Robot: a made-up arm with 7 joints.
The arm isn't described. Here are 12 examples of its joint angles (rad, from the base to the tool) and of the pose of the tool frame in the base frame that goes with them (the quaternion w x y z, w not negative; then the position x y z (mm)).
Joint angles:
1: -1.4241 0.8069 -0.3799 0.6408 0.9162 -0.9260 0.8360
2: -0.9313 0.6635 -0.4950 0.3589 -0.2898 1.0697 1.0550
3: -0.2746 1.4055 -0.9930 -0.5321 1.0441 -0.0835 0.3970
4: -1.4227 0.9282 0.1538 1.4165 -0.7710 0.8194 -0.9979
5: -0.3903 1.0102 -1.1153 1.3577 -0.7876 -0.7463 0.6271
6: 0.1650 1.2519 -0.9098 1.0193 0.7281 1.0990 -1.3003
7: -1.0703 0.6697 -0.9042 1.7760 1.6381 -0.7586 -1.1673
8: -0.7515 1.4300 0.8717 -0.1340 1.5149 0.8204 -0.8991
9: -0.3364 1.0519 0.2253 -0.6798 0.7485 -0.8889 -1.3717
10: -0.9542 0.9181 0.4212 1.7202 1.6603 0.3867 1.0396
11: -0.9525 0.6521 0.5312 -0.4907 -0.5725 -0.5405 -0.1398
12: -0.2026 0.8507 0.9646 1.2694 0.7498 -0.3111 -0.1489
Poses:
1: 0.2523 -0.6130 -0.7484 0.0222 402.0 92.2 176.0
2: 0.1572 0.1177 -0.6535 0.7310 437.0 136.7 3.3
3: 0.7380 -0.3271 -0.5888 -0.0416 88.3 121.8 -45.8
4: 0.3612 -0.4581 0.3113 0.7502 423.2 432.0 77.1
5: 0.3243 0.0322 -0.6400 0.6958 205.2 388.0 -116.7
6: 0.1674 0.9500 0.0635 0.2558 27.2 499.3 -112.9
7: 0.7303 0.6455 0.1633 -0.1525 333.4 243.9 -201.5
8: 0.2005 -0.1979 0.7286 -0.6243 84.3 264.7 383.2
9: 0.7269 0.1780 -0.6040 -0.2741 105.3 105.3 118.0
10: 0.2367 0.4084 -0.8397 0.2686 314.2 405.9 -101.3
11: 0.1000 -0.8874 -0.4371 0.1070 139.9 272.5 202.0
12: 0.3039 0.2147 -0.4163 0.8296 91.9 490.5 -54.3
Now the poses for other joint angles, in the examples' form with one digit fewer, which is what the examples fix.
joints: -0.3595 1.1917 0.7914 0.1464 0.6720 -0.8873 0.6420
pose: 0.129 -0.382 -0.912 0.073 153 296 206
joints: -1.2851 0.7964 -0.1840 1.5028 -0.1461 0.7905 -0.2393
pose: 0.252 0.178 -0.109 0.945 436 385 35
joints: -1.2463 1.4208 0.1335 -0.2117 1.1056 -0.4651 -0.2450
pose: 0.180 0.033 -0.977 -0.109 204 139 295
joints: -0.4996 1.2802 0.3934 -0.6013 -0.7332 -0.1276 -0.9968
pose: 0.797 -0.439 -0.403 0.097 139 210 314
